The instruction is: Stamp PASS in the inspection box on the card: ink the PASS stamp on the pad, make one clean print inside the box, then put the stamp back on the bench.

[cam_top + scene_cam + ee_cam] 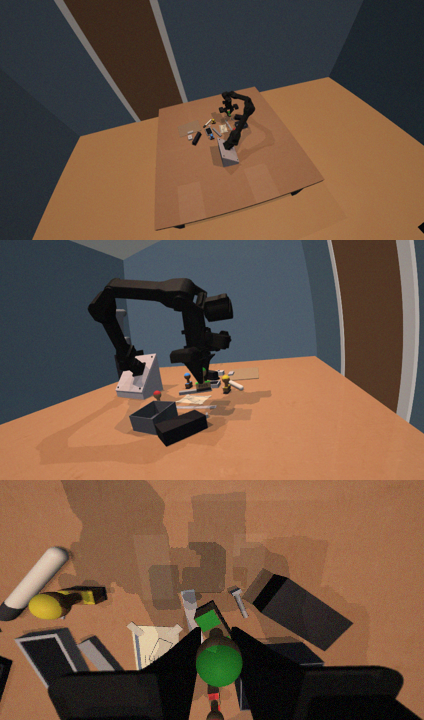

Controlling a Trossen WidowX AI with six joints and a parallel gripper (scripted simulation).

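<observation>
My gripper tip is now 240 mm to the right of the dark ink pad, 90 mm above it and 80 mm past it. The rest, counted from my gripper tip: black block 120 mm to the right, 70 mm below, 20 mm behind; grey ruler 90 mm below, 60 mm behind, 30 mm to the left; green-knobbed PASS stamp right at my gripper tip.
</observation>
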